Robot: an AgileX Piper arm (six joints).
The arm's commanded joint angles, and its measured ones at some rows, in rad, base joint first. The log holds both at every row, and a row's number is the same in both.
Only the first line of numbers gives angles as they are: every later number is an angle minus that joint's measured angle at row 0.
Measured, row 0: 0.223, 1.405, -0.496, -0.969, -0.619, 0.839
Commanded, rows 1 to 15: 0.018, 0.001, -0.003, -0.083, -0.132, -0.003; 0.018, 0.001, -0.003, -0.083, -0.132, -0.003; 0.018, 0.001, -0.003, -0.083, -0.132, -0.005; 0.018, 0.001, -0.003, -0.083, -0.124, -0.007; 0.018, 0.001, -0.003, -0.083, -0.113, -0.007; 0.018, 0.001, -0.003, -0.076, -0.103, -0.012; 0.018, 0.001, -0.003, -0.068, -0.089, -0.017; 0.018, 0.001, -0.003, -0.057, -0.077, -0.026; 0.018, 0.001, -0.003, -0.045, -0.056, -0.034; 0.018, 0.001, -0.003, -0.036, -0.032, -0.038; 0.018, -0.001, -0.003, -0.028, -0.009, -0.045; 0.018, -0.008, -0.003, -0.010, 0.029, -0.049; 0.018, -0.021, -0.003, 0.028, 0.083, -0.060; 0.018, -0.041, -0.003, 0.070, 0.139, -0.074; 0.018, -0.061, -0.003, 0.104, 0.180, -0.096
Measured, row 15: 0.006, -0.006, 0.000, 0.017, 0.073, -0.038
